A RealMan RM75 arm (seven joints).
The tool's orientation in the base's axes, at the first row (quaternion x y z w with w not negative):
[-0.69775, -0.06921, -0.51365, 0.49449]
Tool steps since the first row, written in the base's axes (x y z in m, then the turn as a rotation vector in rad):
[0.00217, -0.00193, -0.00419, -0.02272, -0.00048, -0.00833]
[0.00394, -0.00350, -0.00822, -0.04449, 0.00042, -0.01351]
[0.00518, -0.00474, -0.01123, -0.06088, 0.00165, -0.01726]
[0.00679, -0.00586, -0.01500, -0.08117, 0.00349, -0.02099]
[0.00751, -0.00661, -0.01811, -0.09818, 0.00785, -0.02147]
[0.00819, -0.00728, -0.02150, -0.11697, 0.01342, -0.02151]
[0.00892, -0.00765, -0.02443, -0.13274, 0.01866, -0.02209]
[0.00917, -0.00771, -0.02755, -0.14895, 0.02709, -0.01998]
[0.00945, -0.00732, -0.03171, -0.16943, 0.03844, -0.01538]
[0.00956, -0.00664, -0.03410, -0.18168, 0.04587, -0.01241]
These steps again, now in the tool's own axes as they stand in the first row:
[-0.00149, 0.00487, -0.00013, -0.01686, -0.00834, -0.01524]
[-0.00319, 0.00922, -0.00025, -0.03137, -0.01875, -0.02875]
[-0.00447, 0.01246, -0.00044, -0.04240, -0.02695, -0.03850]
[-0.00623, 0.01633, -0.00031, -0.05548, -0.03783, -0.05032]
[-0.00803, 0.01906, -0.00046, -0.06552, -0.05000, -0.05804]
[-0.01010, 0.02191, -0.00059, -0.07654, -0.06413, -0.06598]
[-0.01191, 0.02435, -0.00045, -0.08645, -0.07593, -0.07223]
[-0.01422, 0.02646, -0.00038, -0.09576, -0.09127, -0.07629]
[-0.01752, 0.02901, 0.00003, -0.10629, -0.11219, -0.08085]
[-0.01962, 0.03022, 0.00057, -0.11269, -0.12516, -0.08309]

